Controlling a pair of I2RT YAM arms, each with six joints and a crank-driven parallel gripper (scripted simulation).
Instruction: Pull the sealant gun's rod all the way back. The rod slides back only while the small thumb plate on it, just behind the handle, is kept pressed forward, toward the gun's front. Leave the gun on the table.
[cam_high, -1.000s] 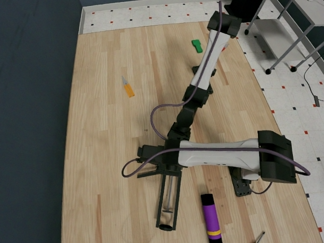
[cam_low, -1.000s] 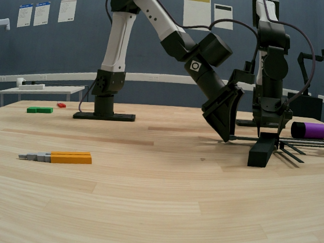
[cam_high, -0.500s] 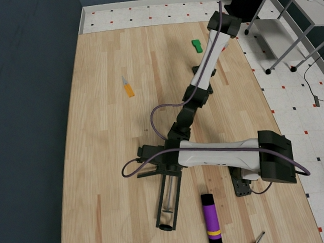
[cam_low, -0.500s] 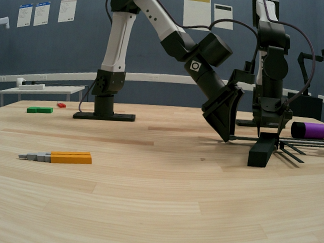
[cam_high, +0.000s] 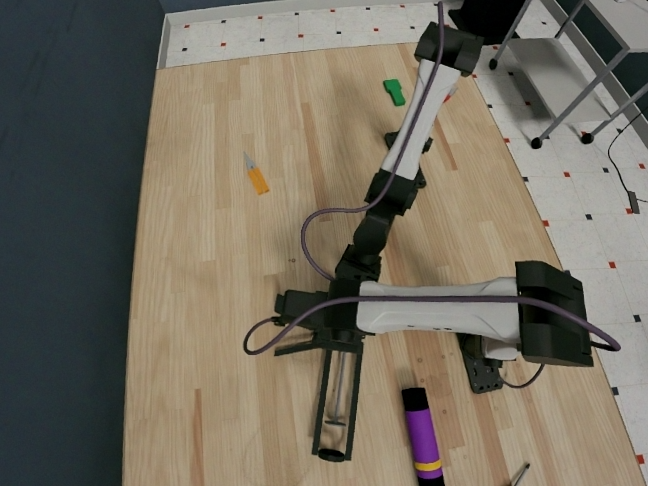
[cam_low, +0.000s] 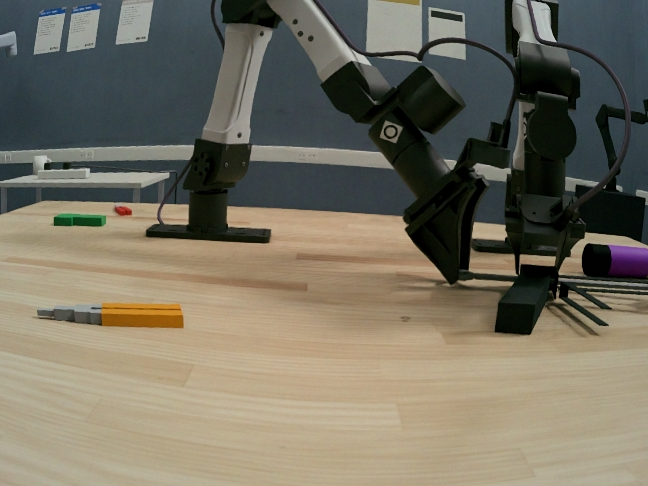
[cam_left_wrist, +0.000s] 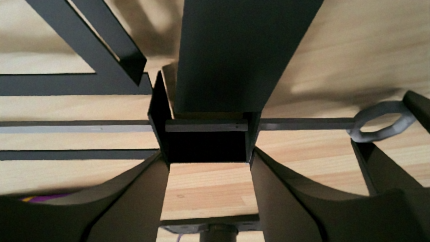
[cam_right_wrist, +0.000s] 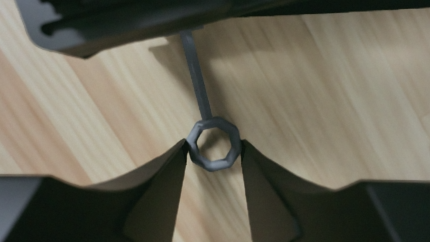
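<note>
My left hand is 3 cm short of the grey rod, 2 cm to the right of it and 1 cm above it. From my left hand the other things lie so: thumb plate (1 cm ahead, 3 cm to the right, 1 cm below); then orange-handled knife (18 cm ahead, 50 cm to the right, 2 cm below); then purple tube (7 cm behind, 27 cm to the left).
</note>
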